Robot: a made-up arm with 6 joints. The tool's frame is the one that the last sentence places.
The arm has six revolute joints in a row. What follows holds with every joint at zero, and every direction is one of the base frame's. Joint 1 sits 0.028 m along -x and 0.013 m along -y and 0.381 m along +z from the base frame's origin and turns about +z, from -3.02 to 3.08 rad. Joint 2 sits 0.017 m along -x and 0.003 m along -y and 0.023 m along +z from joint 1 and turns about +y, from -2.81 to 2.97 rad. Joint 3 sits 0.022 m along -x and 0.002 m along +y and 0.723 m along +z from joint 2 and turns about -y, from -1.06 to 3.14 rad. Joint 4 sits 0.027 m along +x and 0.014 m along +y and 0.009 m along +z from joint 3 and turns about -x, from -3.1 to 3.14 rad. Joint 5 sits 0.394 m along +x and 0.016 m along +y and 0.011 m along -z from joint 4 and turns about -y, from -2.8 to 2.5 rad. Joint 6 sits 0.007 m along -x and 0.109 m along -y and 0.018 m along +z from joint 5 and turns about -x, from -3.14 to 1.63 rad. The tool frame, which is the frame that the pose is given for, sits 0.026 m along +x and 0.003 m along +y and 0.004 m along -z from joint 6; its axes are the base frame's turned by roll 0.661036, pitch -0.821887 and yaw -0.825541 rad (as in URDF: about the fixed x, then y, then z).
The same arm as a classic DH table. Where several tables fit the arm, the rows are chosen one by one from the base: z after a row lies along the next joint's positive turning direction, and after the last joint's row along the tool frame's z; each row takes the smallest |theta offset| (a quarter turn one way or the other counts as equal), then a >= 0, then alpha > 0; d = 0 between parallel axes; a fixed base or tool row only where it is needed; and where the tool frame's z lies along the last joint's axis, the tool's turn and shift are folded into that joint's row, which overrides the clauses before.
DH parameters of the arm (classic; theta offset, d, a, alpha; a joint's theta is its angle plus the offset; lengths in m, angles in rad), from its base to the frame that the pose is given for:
base (fixed): 0.4347 0.0000 -0.0309 0.0000
joint 1: -0.4347 0.4040 -0.0170 -1.5708
joint 2: 1.5404 0.0000 -0.7233 3.1416
joint 3: -0.0304 -0.0130 -0.0090 1.5708
joint 4: 0.0000 -0.4210 0.0110 -1.5708
joint 5: 0.0000 0.0930 -0.0180 1.5708
joint 6: -1.5549 -0.0128 0.0031 0.5675
tool (fixed): -2.1082 -0.0074 0.0000 0.0000
Joint limits (rad, base to tool): -3.0200..3.0800 -2.8100..2.9700 -1.0600..3.1400 -3.1000..3.1400 -2.8000..2.5000 -3.1400..1.6300

